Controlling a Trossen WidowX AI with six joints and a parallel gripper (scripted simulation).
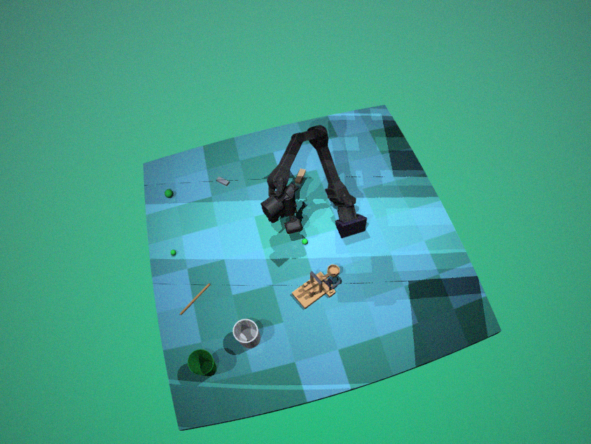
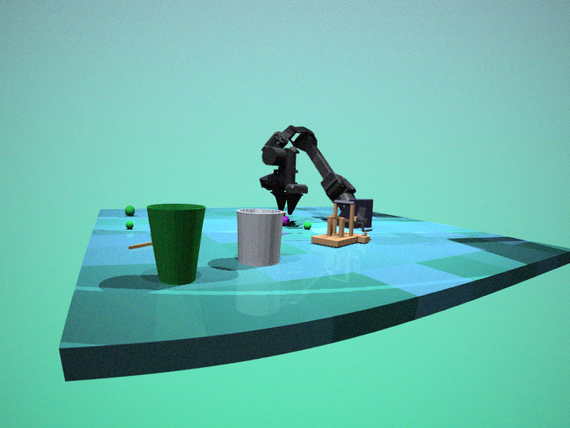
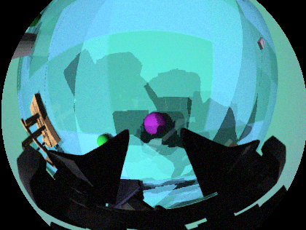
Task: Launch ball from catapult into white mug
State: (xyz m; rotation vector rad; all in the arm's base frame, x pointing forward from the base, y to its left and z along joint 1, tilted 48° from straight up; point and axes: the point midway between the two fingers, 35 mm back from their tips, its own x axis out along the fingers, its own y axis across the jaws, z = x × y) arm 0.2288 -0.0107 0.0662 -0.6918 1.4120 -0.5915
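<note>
Right now the purple ball is 20 mm below my gripper tip. Also, from my gripper tip: tan block (100 mm behind, 240 mm to the right, 30 mm below); then grey block (250 mm ahead, 310 mm to the right, 30 mm below); then wooden catapult (60 mm behind, 290 mm to the left, 10 mm above).
</note>
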